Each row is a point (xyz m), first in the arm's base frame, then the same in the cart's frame.
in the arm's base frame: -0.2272 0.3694 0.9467
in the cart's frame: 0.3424 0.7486 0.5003
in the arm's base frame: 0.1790 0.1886 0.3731
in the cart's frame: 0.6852 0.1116 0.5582
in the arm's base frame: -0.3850 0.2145 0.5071
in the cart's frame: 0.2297 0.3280 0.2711
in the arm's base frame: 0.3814 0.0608 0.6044
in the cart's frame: 0.7157 0.2000 0.8776
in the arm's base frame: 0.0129 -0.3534 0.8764
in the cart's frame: 0.1248 0.2596 1.0467
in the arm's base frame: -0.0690 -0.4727 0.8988
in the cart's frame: -0.0137 0.2267 1.0811
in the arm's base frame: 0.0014 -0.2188 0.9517
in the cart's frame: 0.1770 0.3965 0.9972
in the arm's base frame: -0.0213 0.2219 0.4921
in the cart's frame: 0.5211 0.2604 0.4786
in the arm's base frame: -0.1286 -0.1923 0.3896
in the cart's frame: 0.2197 -0.0312 0.6115
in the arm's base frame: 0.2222 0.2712 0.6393
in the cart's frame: 0.7061 0.3688 0.6721
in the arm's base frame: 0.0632 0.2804 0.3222
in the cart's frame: 0.6600 0.1383 0.4062
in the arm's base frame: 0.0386 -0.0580 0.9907
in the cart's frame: 0.2907 0.5098 0.9425
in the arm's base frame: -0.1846 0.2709 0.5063
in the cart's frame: 0.4190 0.3253 0.3576
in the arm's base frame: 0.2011 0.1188 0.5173
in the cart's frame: 0.6288 0.1890 0.6885
